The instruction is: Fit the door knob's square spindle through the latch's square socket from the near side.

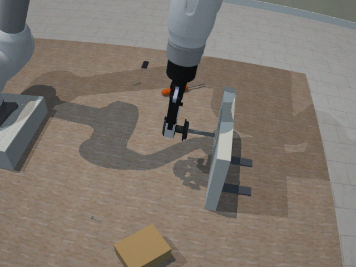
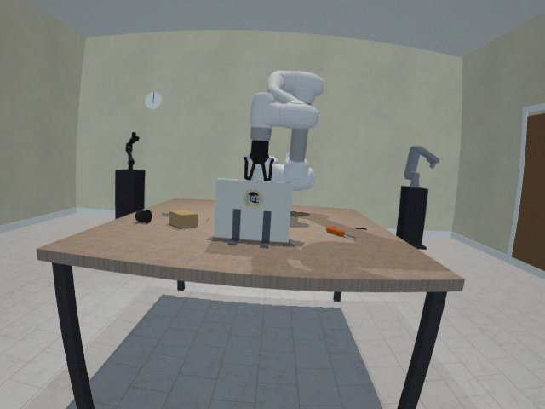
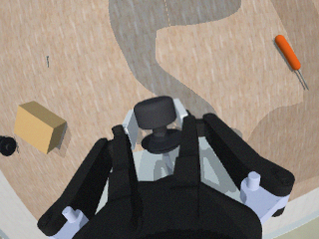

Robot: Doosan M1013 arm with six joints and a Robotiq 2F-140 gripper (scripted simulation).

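Right now the white door panel is 15 cm ahead of my hand and 5 cm below it. From my hand the other things lie so: tan box 34 cm to the right, 16 cm below; then small black piece 53 cm to the left, 23 cm behind, 19 cm below; then small screw 26 cm to the right, 19 cm below, 16 cm behind.
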